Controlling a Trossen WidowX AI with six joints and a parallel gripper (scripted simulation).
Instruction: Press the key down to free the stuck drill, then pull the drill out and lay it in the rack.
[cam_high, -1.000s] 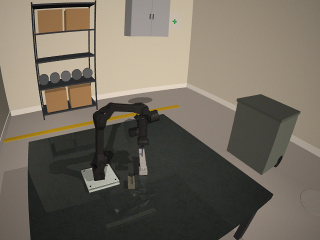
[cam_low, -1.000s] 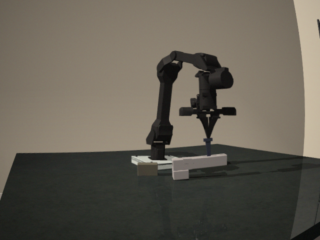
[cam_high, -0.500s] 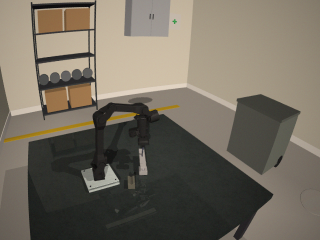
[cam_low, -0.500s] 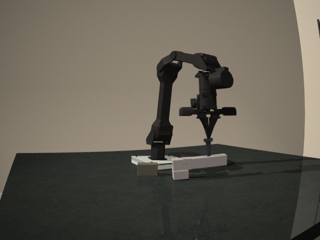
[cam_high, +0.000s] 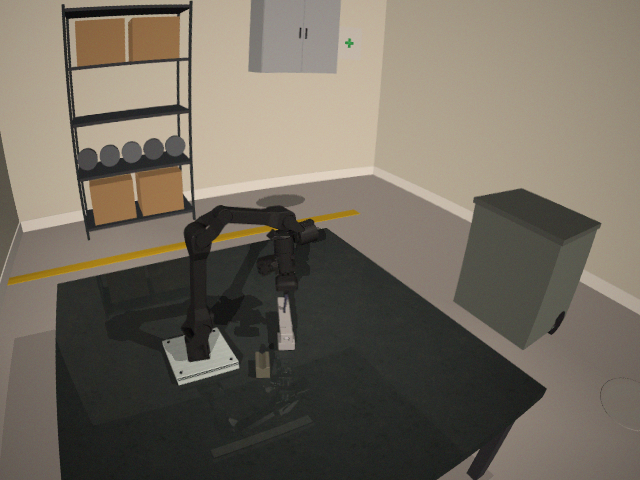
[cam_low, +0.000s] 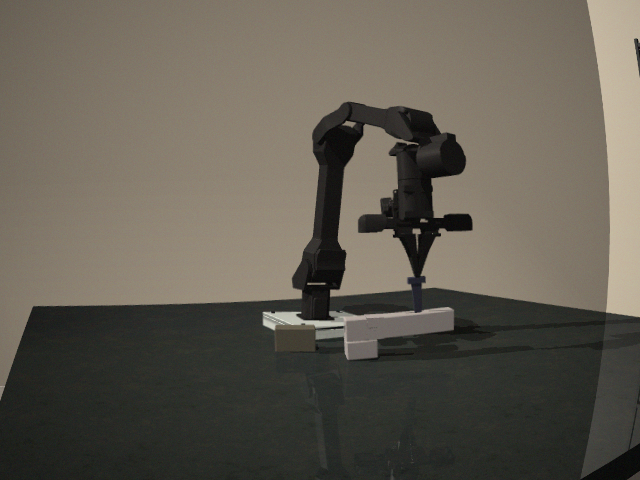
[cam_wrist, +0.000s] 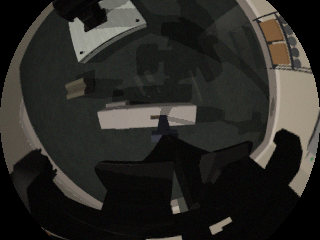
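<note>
My gripper tip is now 3 cm above the dark blue key. From my gripper tip the other things lie so: rack (13 cm behind, 17 cm to the right, 11 cm below); then drill (2 cm behind, 5 cm to the right, 8 cm below); then housing (1 cm behind, 3 cm to the right, 9 cm below).
</note>
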